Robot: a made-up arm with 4 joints. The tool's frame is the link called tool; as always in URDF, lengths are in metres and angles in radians. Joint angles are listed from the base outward.
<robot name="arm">
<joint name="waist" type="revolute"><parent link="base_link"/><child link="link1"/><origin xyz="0 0 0.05" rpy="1.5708 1.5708 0"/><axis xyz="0 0 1"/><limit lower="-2.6" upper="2.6"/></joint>
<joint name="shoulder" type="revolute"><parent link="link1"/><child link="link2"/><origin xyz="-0.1 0.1 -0.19" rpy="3.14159 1.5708 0"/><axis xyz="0 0 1"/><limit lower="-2.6" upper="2.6"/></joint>
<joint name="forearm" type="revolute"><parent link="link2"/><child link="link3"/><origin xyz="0.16 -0.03 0.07" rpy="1.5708 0 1.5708"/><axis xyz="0 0 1"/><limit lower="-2.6" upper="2.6"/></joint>
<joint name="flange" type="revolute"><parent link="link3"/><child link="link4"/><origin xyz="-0.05 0 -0.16" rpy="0 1.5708 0"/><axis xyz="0 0 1"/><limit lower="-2.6" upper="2.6"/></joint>
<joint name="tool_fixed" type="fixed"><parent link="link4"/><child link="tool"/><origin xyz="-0.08 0.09 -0.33" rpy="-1.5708 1.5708 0"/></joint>
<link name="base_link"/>
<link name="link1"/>
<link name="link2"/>
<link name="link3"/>
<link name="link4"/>
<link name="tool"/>
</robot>
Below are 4 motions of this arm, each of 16 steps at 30 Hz.
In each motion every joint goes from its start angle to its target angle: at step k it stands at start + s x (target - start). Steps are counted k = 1, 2, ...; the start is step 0. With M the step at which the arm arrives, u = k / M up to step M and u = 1 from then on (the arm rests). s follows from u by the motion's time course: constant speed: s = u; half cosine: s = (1 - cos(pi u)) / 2; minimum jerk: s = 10 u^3 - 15 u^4 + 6 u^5.
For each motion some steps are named. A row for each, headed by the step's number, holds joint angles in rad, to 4 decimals.
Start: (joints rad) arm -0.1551 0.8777 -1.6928 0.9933
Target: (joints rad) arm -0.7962 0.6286 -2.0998 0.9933
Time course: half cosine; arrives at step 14
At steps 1, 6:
1: -0.1631 0.8746 -1.6979 0.9933
6: -0.4043 0.7809 -1.8510 0.9933

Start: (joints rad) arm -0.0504 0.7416 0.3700 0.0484
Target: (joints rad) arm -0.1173 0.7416 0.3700 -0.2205
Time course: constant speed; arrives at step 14
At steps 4, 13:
4: -0.0695 0.7416 0.3700 -0.0284
13: -0.1125 0.7416 0.3700 -0.2013

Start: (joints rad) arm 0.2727 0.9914 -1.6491 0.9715
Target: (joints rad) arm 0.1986 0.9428 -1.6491 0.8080
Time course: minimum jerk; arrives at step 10
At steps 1, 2, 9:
1: 0.2721 0.9910 -1.6491 0.9701
2: 0.2684 0.9886 -1.6491 0.9620
9: 0.1992 0.9432 -1.6491 0.8094

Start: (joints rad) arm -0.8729 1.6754 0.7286 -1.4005
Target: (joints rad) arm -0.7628 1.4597 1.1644 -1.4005
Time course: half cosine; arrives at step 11
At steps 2, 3, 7, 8, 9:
2: -0.8642 1.6583 0.7632 -1.4005
3: -0.8539 1.6382 0.8038 -1.4005
7: -0.7950 1.5227 1.0370 -1.4005
8: -0.7818 1.4969 1.0892 -1.4005
9: -0.7715 1.4768 1.1298 -1.4005

